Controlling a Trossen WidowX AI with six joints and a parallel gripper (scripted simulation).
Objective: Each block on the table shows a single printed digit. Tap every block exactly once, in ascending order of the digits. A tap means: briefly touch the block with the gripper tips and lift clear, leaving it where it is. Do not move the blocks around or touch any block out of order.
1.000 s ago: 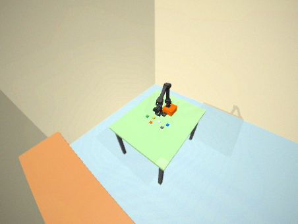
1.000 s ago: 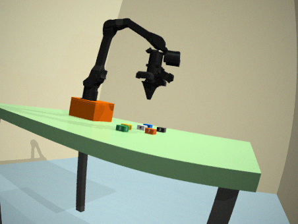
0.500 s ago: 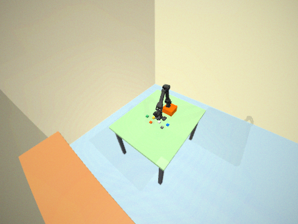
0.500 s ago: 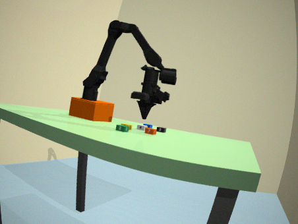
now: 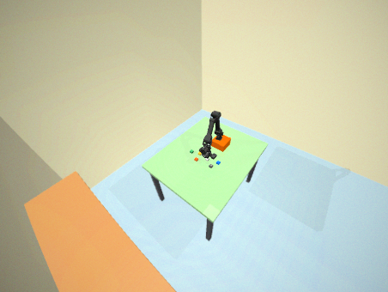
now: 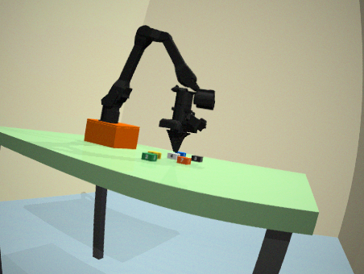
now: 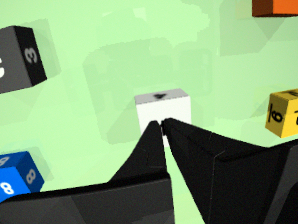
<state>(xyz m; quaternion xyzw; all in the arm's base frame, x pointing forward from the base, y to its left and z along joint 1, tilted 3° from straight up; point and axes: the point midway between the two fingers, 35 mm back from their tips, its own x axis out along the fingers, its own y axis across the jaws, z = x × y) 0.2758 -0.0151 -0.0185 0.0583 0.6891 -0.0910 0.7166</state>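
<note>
My gripper tip is now 10 mm above the white block. Round my gripper tip: yellow block: 40 mm behind, 110 mm to the right, 10 mm below; then dark grey block: 70 mm ahead, 70 mm to the left, 10 mm below; then orange block: 50 mm ahead, 100 mm to the right, 10 mm below.
</note>
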